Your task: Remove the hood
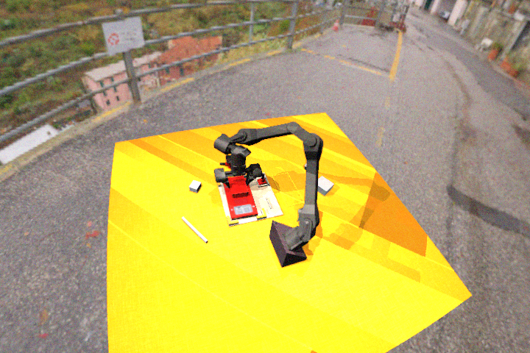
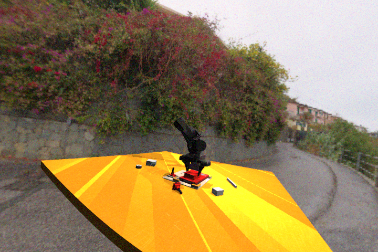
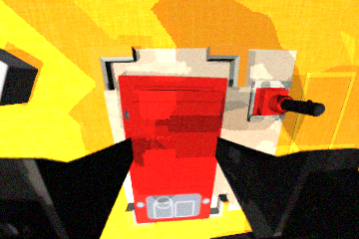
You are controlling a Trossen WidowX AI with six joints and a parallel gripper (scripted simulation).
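The white base plate is 30 mm below my gripper tip, 30 mm behind it and 20 mm to the right of it. Also, from my gripper tip: black wheel: 380 mm to the right, 60 mm ahead, 30 mm below; red hood: right at my gripper tip; grey rod: 210 mm to the left, 140 mm behind, 30 mm below.
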